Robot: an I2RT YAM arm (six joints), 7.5 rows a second.
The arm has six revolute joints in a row. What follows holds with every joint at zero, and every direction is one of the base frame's. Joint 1 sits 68 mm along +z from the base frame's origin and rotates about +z. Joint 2 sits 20 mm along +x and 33.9 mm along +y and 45.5 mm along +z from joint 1 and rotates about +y. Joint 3 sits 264 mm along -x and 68.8 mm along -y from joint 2 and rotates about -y. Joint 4 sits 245 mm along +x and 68.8 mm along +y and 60 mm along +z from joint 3 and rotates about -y. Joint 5 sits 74 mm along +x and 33.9 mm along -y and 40.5 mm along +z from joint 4 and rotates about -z. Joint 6 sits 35.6 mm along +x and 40.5 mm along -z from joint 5 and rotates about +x. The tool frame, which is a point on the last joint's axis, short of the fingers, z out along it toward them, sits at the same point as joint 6; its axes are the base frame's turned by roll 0, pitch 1.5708 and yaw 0 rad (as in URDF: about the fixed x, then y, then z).
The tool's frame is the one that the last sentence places.
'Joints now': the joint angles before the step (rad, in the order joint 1, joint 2, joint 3, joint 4, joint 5, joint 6). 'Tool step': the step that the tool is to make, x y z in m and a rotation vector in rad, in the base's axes. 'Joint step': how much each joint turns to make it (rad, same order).
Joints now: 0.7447, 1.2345, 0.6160, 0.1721, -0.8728, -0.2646
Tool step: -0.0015, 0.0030, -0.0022, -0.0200, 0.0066, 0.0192
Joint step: 0.0125, 0.0116, 0.0100, -0.0313, -0.0015, -0.0188
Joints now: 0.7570, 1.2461, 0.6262, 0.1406, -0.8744, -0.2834
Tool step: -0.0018, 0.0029, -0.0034, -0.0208, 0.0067, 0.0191
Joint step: 0.0130, 0.0131, 0.0061, -0.0267, -0.0004, -0.0188
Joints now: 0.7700, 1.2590, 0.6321, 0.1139, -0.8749, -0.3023
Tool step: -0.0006, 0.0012, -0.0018, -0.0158, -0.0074, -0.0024
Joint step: 0.0064, 0.0050, 0.0028, -0.0152, 0.0158, -0.0153
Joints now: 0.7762, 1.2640, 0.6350, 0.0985, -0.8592, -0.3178
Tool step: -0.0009, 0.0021, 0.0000, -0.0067, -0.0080, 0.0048
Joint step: 0.0090, 0.0042, 0.0058, -0.0084, 0.0089, -0.0103
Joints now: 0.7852, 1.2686, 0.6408, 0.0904, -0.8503, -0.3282
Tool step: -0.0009, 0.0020, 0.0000, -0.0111, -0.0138, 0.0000
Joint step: 0.0095, 0.0032, 0.0066, -0.0130, 0.0172, -0.0153
